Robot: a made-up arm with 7 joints.
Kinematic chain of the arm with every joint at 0, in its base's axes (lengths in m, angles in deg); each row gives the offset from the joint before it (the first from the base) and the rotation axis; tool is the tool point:
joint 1: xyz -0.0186 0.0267 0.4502 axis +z
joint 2: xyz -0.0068 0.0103 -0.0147 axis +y
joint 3: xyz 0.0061 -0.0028 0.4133 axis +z
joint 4: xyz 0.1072 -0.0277 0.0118 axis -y
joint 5: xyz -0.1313 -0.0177 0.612 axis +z
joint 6: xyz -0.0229 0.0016 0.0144 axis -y
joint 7: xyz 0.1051 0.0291 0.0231 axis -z
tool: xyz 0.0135 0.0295 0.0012
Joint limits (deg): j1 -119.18..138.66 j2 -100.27..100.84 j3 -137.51..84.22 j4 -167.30..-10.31 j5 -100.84..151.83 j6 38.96..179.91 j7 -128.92..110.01
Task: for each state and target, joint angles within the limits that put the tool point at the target. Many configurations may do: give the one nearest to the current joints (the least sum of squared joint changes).
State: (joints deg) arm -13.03 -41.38 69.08 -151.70 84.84 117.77 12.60
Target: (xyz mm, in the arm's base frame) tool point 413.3 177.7 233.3
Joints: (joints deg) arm -20.07 -6.58 64.32 -167.30 113.24 125.72 16.17
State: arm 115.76 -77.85 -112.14 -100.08 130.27 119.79 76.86
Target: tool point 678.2 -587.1 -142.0
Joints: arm 104.87 -88.97 -128.61 -71.47 124.13 112.08 74.34
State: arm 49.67 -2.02 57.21 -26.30 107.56 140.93 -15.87
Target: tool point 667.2 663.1 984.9
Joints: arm 29.21 28.66 41.35 -52.22 117.30 156.64 -16.28
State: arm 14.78 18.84 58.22 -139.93 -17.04 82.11 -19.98
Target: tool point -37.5 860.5 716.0
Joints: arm 24.38 -4.99 63.45 -115.11 -15.73 85.36 -22.25
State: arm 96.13 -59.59 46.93 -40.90 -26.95 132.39 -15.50
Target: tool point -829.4 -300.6 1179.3
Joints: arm 60.48 -57.42 58.66 -57.15 -28.36 125.51 -12.85
